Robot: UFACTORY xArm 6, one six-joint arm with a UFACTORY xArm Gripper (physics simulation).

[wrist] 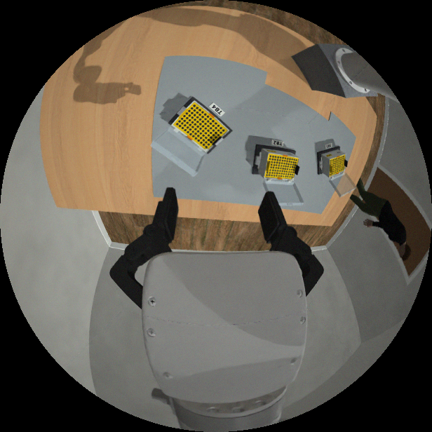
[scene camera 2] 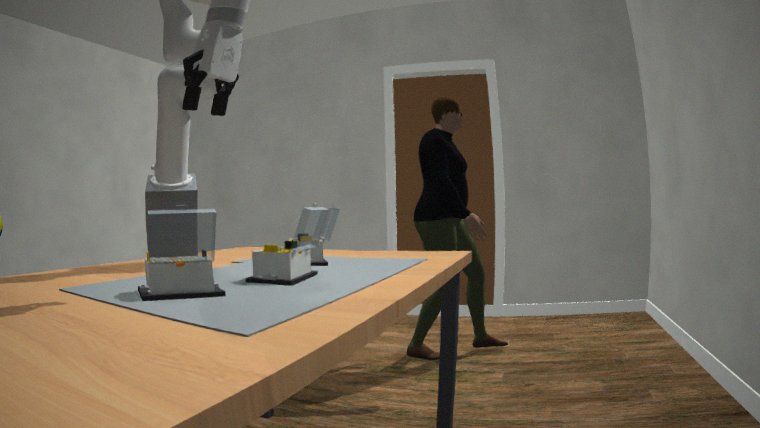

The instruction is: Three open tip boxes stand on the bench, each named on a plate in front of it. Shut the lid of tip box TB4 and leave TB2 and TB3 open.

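Frame: origin at the arm's base, x ahead, y left, z up, level; centimetres.
Seen in the pictures: gripper, fingertip midpoint: (scene camera 2: 204,112); arm's base, link origin: (scene camera 2: 171,181).
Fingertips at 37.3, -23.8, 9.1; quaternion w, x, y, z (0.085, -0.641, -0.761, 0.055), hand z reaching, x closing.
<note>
Offsets run from my fingertips to a thing's top centre, as dx, dy, dz. "*": to the spot under its first point. Level surfaces: height alone.
Tip box TB4 @[-5.5, -2.2, -24.9] (scene camera 2: 179,277) (wrist: 200,126) is the box nearest the camera in the scene view and at the left in the wrist view, turned at an angle. Its clear lid @[* +4.5, -2.9, -20.7] (scene camera 2: 207,233) (wrist: 181,156) stands open. Tip box TB2 @[-0.4, +23.5, -24.9] (scene camera 2: 276,265) (wrist: 281,166) is in the middle, its lid (wrist: 286,194) open. The third box, TB3 @[-11.3, +50.0, -24.9] (scene camera 2: 317,251) (wrist: 336,164), is nearest the door, its lid @[* +9.2, +23.1, -19.6] (scene camera 2: 313,221) (wrist: 343,185) open; its plate is too small to read surely. My gripper (scene camera 2: 205,111) (wrist: 220,198) is open and empty, high above the bench and touching no box.
The boxes stand on a grey mat @[dz -31.5] (scene camera 2: 239,314) (wrist: 215,75) on the wooden bench @[dz -31.8] (scene camera 2: 117,361) (wrist: 100,150). The arm's pedestal (scene camera 2: 171,198) (wrist: 319,70) stands at the bench's far side. A person in black (scene camera 2: 441,175) (wrist: 393,220) is by the brown door (scene camera 2: 406,159), beyond the bench.
</note>
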